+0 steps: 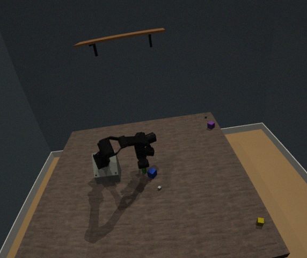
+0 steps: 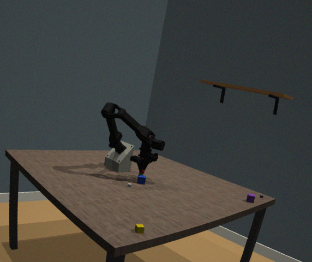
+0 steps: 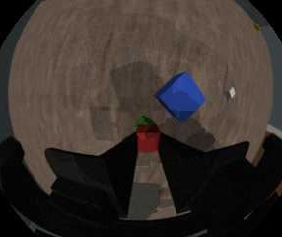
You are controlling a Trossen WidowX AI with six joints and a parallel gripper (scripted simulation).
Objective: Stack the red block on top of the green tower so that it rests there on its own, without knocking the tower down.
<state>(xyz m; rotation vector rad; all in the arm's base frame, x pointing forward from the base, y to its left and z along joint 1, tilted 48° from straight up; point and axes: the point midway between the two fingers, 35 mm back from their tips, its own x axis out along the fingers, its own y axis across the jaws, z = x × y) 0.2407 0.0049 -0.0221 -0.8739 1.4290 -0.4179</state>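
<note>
Now: the red block right at my gripper tip. Also, from my gripper tip: blue cube (5 cm ahead, 3 cm to the right, 3 cm below); then purple cube (49 cm ahead, 46 cm to the left, 3 cm below); then white cube (10 cm ahead, 14 cm to the right, 4 cm below).
</note>
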